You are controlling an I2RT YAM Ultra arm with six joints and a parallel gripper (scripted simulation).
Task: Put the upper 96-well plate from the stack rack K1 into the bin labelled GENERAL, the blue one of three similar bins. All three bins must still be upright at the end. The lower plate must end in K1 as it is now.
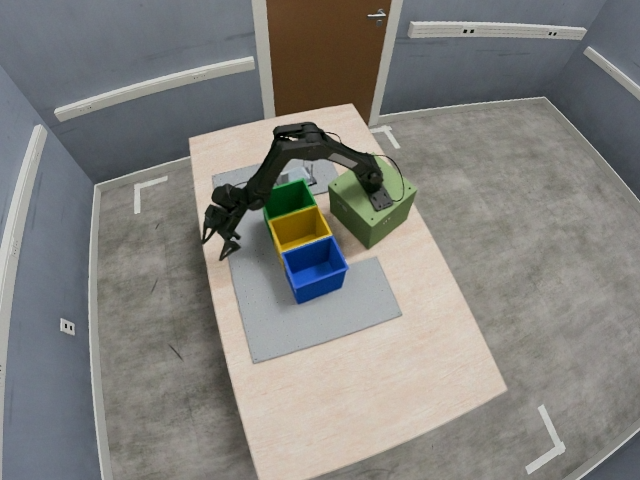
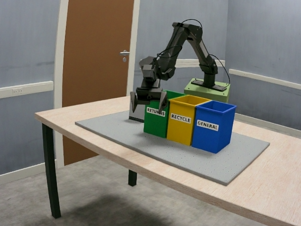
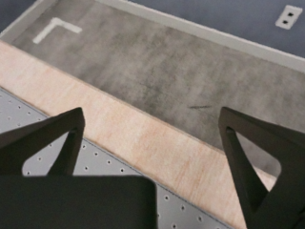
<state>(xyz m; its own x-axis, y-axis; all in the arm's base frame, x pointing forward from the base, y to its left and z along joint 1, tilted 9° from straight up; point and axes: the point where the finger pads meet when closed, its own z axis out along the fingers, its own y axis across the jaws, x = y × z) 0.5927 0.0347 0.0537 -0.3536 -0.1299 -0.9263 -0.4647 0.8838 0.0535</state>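
My gripper is now 380 mm past the clear 96-well plate, 310 mm to the left of it and 140 mm above it. Round my hand: blue general bin (300 mm behind, 150 mm to the left, 90 mm below); then yellow recycle bin (300 mm behind, 90 mm below, 20 mm to the left); then green returns bin (290 mm behind, 110 mm to the right, 90 mm below).
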